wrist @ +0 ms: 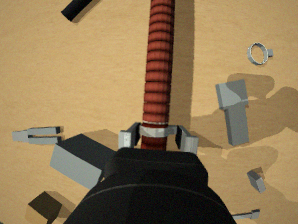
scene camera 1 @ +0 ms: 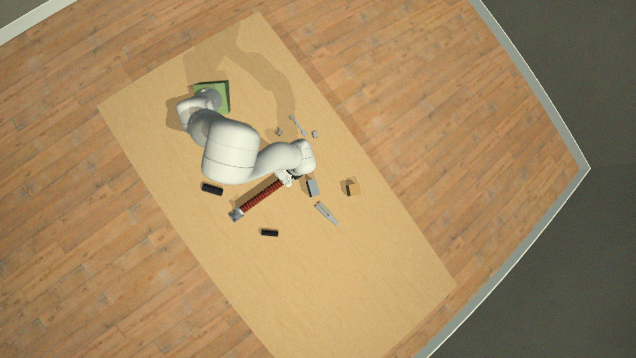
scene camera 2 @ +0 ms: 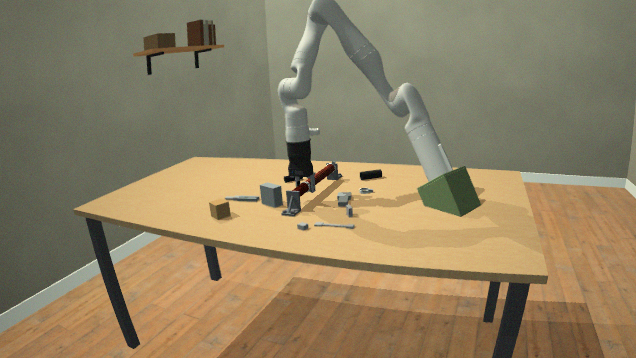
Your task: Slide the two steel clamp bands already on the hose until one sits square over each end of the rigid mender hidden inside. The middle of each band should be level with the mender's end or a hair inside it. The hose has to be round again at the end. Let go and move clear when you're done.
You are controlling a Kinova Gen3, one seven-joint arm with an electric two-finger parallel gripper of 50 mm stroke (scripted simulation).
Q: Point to a grey block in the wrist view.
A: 80,158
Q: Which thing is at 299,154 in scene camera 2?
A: The gripper.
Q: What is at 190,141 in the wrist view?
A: The gripper.
